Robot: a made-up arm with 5 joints.
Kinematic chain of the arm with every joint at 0, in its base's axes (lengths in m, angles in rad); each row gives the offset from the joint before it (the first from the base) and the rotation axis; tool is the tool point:
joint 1: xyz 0 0 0.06 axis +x
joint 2: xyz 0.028 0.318 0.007 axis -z
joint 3: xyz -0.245 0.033 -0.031 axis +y
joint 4: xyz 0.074 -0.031 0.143 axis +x
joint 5: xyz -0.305 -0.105 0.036 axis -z
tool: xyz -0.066 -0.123 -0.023
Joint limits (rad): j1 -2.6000..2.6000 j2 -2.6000..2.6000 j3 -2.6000..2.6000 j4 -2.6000..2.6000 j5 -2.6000..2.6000
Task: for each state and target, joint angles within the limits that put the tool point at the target. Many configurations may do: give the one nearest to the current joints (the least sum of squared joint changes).
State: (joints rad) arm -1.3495 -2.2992 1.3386 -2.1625 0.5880
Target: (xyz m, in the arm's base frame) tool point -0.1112 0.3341 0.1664
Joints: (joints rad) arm -0.7093 -2.2877 1.5489 -2.6000 0.1722
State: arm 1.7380 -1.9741 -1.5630 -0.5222 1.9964
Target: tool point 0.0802 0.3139 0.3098
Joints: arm 2.0188 -1.8022 -2.0444 -0.5331 1.8462
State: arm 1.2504 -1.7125 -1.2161 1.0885 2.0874
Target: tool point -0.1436 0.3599 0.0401
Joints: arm 1.5562 -1.0602 -1.6118 1.0844 1.8548
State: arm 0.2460 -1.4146 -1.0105 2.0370 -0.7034
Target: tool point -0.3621 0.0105 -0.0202
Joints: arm 0.1525 -1.1046 -0.2837 2.6000 -0.5476
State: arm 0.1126 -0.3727 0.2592 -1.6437 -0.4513
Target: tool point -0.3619 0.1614 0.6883
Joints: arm 0.6759 0.2848 0.1898 -1.8599 -0.2811
